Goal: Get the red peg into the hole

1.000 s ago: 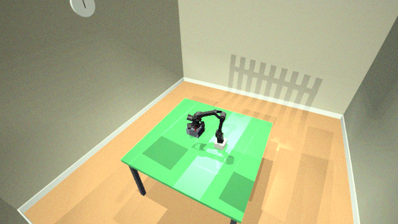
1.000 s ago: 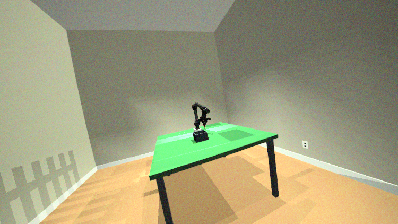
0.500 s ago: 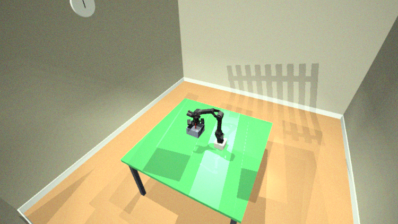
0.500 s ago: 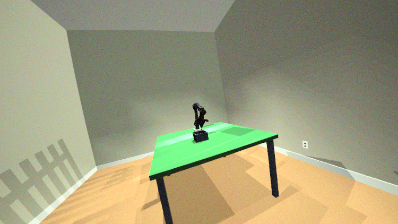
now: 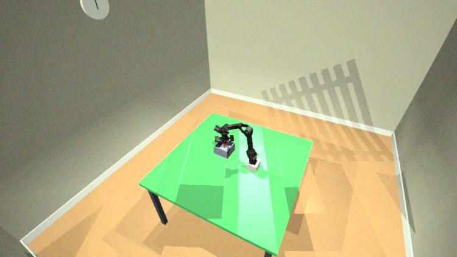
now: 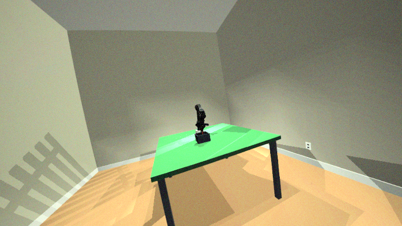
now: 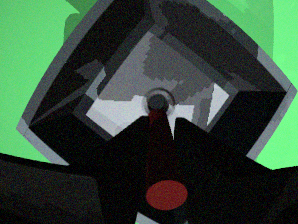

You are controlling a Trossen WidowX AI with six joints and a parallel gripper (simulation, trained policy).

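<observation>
My gripper tip is now 1 cm to the right of the red peg. The rest, counted from my gripper tip: grey box (10 cm below); plate (8 cm below).
</observation>
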